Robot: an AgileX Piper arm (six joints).
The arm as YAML. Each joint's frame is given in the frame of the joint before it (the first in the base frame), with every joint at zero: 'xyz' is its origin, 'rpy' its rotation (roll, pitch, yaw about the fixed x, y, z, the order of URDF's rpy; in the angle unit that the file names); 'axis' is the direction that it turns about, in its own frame. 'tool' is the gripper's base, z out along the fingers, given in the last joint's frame.
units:
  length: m
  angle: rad
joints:
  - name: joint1
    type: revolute
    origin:
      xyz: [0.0, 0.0, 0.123]
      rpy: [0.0, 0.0, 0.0]
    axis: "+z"
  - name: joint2
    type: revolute
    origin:
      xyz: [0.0, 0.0, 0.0]
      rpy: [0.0, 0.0, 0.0]
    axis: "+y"
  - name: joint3
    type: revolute
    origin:
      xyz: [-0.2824, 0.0, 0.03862]
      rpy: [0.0, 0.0, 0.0]
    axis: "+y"
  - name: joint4
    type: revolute
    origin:
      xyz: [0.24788, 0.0, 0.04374]
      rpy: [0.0, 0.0, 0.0]
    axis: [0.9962, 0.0, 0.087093]
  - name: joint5
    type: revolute
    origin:
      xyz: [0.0, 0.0, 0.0]
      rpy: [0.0, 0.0, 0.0]
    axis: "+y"
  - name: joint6
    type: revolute
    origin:
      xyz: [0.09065, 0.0, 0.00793]
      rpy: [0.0, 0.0, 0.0]
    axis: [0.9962, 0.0, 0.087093]
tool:
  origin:
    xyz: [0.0, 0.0, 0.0]
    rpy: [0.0, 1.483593, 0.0]
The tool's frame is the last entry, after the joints.
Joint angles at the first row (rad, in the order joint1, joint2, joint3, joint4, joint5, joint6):
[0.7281, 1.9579, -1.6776, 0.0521, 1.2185, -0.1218]
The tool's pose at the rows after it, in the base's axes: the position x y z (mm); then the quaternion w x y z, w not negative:
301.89 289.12 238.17 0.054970 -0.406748 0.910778 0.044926
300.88 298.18 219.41 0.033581 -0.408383 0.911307 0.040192
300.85 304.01 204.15 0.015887 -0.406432 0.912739 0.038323
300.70 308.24 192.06 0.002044 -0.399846 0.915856 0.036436
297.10 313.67 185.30 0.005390 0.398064 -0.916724 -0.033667
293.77 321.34 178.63 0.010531 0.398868 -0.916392 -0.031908
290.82 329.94 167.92 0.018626 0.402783 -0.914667 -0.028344
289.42 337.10 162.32 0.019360 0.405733 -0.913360 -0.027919
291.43 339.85 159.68 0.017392 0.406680 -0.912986 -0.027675
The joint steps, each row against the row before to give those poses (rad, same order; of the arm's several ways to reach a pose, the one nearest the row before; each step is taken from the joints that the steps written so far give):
[0.0251, 0.0576, -0.0315, 0.0000, 0.0000, 0.0202]
[0.0164, 0.0474, -0.0045, 0.0039, 0.0000, 0.0116]
[0.0081, 0.0387, -0.0046, 0.0086, 0.0000, 0.0093]
[0.0061, 0.0306, -0.0041, 0.0062, 0.0000, 0.0177]
[0.0147, 0.0169, -0.0021, 0.0000, 0.0000, 0.0183]
[0.0177, 0.0227, -0.0130, 0.0005, 0.0001, 0.0154]
[0.0183, 0.0340, -0.0172, 0.0000, 0.0000, 0.0092]
[0.0132, 0.0238, -0.0205, 0.0000, -0.0024, 0.0065]
[0.0011, 0.0150, -0.0168, -0.0021, -0.0016, -0.0002]

